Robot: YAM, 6 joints.
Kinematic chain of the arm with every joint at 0, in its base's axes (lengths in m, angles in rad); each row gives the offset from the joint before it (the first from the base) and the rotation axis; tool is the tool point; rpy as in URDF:
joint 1: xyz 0 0 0.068 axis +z
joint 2: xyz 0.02 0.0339 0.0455 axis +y
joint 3: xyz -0.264 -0.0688 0 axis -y
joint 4: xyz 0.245 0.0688 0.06 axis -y
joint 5: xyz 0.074 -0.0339 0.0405 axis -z
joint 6: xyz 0.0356 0 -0.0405 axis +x
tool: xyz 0 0 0 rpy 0 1.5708 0
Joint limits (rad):
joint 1: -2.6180..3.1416
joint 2: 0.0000..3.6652
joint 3: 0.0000..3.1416
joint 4: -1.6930..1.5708
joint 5: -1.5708..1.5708
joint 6: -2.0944..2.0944
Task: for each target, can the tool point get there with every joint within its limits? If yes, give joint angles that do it. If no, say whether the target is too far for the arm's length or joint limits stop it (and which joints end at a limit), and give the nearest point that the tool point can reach.
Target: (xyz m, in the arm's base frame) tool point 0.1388 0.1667 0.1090
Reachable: yes | joints 0.9518 1.7784 0.8098 -1.0563 0.4762 1.5487
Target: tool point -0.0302 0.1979 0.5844
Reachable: yes | joints -1.5864 0.6295 2.1833 -0.6239 1.2046 -0.8249
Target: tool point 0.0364 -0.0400 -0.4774
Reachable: no: joint limits stop it (at a limit: joint 2) | nearest point 0.0723 -0.0794 -0.3516 | short by 0.137 m
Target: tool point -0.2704 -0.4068 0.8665
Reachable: no: too far | nearest point -0.1941 -0.2920 0.6449 | short by 0.261 m
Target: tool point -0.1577 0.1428 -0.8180
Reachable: no: too far | nearest point -0.1723 0.1560 -0.3800 | short by 0.438 m
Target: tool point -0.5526 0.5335 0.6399
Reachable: no: too far | nearest point -0.3826 0.3694 0.4736 | short by 0.289 m
